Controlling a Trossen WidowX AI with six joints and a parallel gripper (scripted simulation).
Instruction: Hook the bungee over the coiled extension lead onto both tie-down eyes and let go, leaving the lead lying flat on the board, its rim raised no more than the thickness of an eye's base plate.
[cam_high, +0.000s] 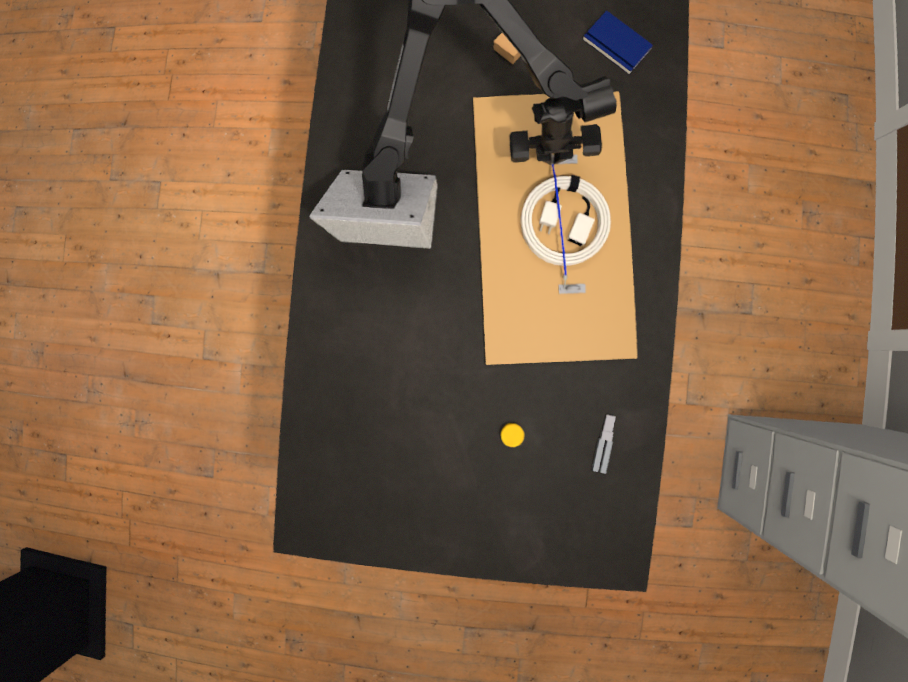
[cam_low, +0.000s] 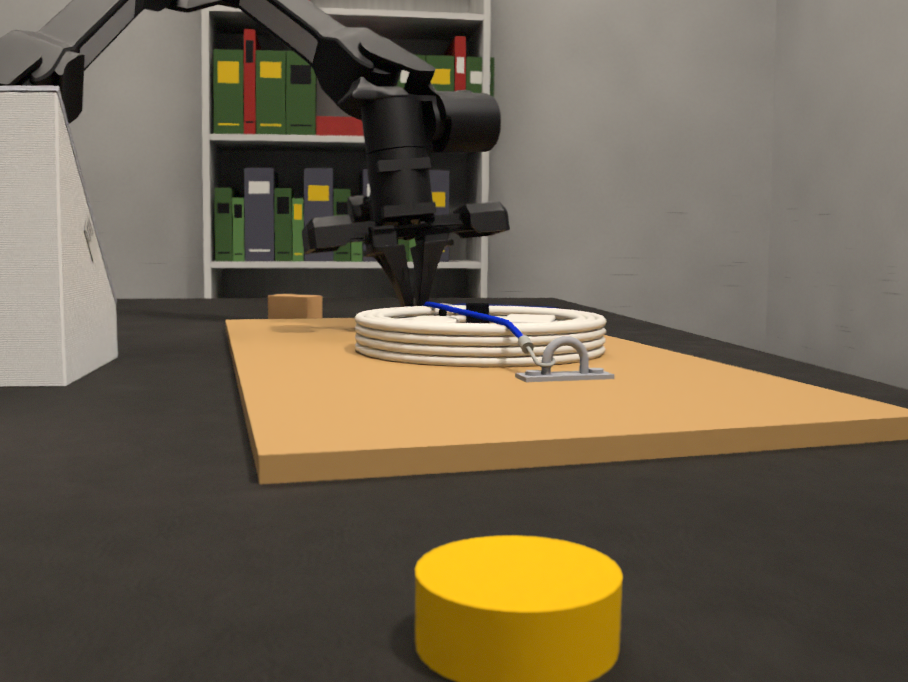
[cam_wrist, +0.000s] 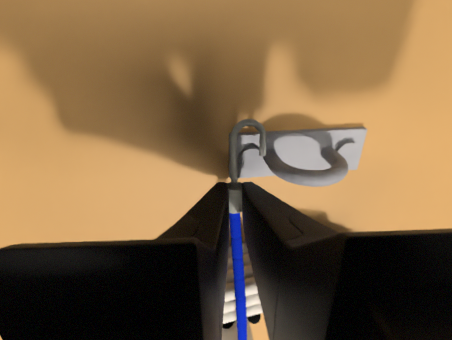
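Now: hand 20 mm short of the tan board, 140 mm to the left of it and 50 mm above it. Also, from my hand: block 120 mm behind, 270 mm to the left, 40 mm below; yellow puck 20 mm behind, 620 mm to the right, 50 mm below; grey clip 190 mm ahead, 610 mm to the right, 50 mm below.
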